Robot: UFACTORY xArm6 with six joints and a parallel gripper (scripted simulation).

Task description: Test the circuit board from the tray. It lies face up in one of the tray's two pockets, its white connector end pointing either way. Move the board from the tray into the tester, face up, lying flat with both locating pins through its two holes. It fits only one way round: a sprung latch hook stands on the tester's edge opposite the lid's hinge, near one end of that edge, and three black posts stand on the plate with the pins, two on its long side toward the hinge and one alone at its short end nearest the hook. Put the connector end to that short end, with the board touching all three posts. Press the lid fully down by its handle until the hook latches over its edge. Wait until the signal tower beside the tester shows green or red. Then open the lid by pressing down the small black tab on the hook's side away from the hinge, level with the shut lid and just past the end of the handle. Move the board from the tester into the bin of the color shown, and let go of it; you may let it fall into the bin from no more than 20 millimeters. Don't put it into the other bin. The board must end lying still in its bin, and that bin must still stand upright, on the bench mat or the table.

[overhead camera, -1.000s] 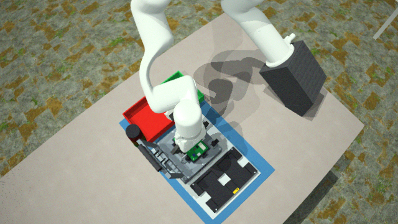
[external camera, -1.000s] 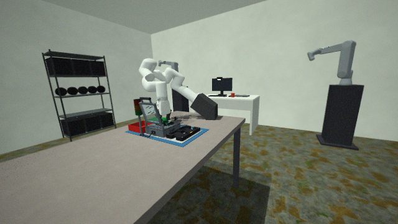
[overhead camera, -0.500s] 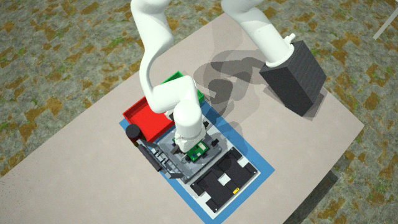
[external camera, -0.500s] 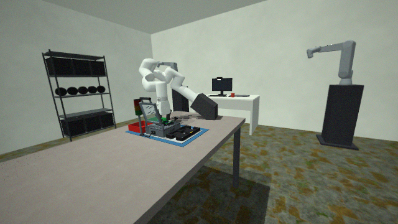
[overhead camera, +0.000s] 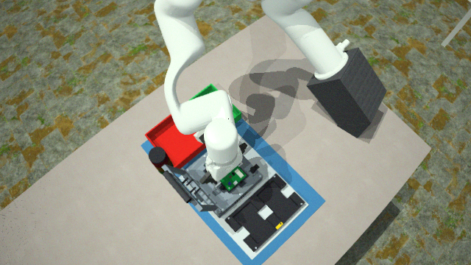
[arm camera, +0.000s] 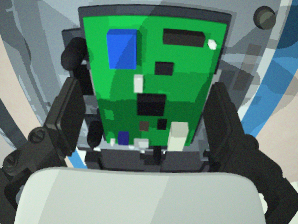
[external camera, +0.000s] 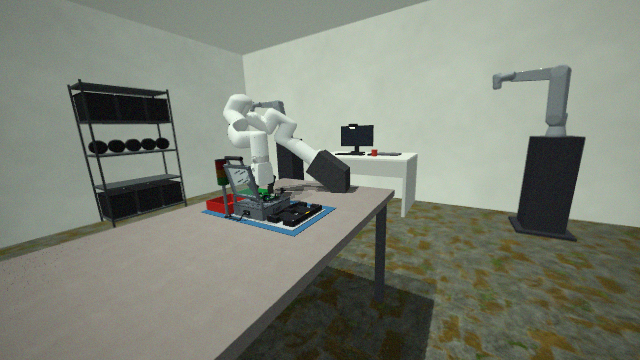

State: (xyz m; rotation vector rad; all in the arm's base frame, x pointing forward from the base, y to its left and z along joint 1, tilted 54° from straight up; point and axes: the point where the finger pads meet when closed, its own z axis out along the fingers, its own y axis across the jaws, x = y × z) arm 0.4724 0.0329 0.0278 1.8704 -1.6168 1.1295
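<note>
Right now my hand is right at the green circuit board. Round my hand: red bin 40 mm ahead, 200 mm to the right, 70 mm below; then black latch hook 70 mm behind, 60 mm to the left, 10 mm above; then tester lid 120 mm ahead, 100 mm above.
</note>
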